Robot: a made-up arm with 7 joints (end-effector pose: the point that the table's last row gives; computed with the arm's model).
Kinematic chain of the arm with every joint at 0, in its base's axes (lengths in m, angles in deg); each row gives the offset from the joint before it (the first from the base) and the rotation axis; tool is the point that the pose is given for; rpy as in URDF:
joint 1: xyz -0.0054 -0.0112 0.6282 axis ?
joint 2: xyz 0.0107 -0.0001 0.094 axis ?
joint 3: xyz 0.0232 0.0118 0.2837 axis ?
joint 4: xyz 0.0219 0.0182 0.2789 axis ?
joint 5: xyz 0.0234 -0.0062 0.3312 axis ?
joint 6: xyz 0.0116 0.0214 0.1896 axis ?
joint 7: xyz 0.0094 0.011 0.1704 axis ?
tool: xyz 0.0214 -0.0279 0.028 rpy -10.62 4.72 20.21
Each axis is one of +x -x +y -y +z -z.
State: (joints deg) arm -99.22 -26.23 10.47 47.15 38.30 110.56 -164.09
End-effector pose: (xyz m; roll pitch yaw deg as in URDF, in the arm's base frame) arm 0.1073 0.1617 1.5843 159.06 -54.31 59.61
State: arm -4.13 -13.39 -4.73 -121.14 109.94 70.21 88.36
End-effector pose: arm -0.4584 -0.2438 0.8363 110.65 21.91 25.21
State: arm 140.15 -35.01 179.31 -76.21 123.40 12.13 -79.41
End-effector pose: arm -0.0441 -0.1894 1.7226 20.06 -34.66 11.76
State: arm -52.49 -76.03 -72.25 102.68 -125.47 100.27 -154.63
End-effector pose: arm -0.7897 -0.1192 0.9156 -138.34 -14.36 133.19
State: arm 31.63 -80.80 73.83 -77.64 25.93 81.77 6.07
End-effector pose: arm -0.5463 0.8083 0.6906 93.37 -26.41 -113.54
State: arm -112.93 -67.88 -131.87 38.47 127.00 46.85 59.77
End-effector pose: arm 0.0789 -1.1524 1.0088 15.52 -37.86 40.80
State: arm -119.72 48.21 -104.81 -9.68 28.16 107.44 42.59
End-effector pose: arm -0.5661 0.6307 1.3671 112.53 53.32 -31.56
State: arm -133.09 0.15 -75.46 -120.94 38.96 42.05 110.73
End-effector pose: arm 0.4960 0.3537 1.0496 78.07 33.54 146.74
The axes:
joint 1: -z
joint 2: +y
joint 3: -z
joint 4: +y
joint 5: -z
joint 6: +y
joint 7: -z

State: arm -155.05 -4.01 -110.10 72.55 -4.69 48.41 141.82
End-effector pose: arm 0.0012 -0.7390 1.3091 -135.07 -28.31 -169.69
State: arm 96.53 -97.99 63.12 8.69 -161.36 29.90 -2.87
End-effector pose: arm 0.1556 1.2143 0.6238 -112.21 27.80 -38.23
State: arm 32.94 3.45 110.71 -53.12 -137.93 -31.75 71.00
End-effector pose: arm 0.4243 0.2699 1.7627 -41.21 -9.74 -44.26
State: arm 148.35 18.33 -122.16 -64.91 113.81 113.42 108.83
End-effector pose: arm -0.6574 -0.1284 1.2839 166.72 43.31 84.31
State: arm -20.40 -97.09 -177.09 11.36 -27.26 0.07 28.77
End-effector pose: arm -1.1440 -0.4343 0.3800 136.18 62.12 -15.30
